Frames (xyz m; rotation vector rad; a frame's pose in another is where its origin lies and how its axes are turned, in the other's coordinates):
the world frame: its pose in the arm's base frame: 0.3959 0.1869 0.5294 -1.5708 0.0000 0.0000
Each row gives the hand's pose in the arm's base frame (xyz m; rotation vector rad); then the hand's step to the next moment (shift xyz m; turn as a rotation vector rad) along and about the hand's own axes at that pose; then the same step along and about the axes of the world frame.
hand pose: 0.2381 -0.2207 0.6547 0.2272 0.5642 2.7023
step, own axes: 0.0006 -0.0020 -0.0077 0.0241 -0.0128 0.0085
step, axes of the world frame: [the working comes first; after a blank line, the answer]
step, axes of the arm's base frame: -0.0017 -0.0008 -0.0078 -0.0161 0.0232 0.0044

-0.0017 0.0078 -0.0008 -0.0161 -0.0044 0.0232
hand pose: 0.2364 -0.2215 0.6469 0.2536 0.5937 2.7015
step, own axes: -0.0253 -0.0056 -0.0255 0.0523 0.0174 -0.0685
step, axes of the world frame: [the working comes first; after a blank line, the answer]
step, axes of the arm's base frame: 0.0186 -0.0144 -0.0277 -0.0704 -0.0200 -0.0488

0.0186 0.0277 -0.0144 -0.0704 0.0488 -0.0200
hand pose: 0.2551 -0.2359 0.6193 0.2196 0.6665 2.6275
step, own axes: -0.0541 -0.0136 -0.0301 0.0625 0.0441 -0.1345
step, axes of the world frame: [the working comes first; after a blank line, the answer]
step, axes of the arm's base frame: 0.0460 -0.0252 -0.0355 -0.1056 -0.0645 -0.0929

0.0460 0.0355 -0.0252 -0.1056 0.0929 -0.0645
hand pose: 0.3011 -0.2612 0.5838 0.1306 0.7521 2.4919
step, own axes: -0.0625 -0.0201 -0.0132 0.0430 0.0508 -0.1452
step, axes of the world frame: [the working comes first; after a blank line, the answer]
step, axes of the arm's base frame: 0.0596 -0.0244 -0.0183 -0.0945 -0.0845 -0.0972

0.0596 0.0183 -0.0244 -0.0945 0.0972 -0.0845
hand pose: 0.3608 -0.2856 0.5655 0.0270 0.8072 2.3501
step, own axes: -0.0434 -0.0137 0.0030 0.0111 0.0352 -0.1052
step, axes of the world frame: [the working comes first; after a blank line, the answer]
step, axes of the arm's base frame: 0.0428 -0.0154 0.0026 -0.0517 -0.0720 -0.0677

0.0428 -0.0026 -0.0154 -0.0517 0.0677 -0.0720
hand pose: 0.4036 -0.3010 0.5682 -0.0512 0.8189 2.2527
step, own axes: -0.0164 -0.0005 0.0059 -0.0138 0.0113 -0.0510
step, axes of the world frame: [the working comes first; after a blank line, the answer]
step, axes of the arm's base frame: 0.0135 -0.0066 0.0088 -0.0072 -0.0438 -0.0308

0.0135 -0.0088 -0.0066 -0.0072 0.0308 -0.0438
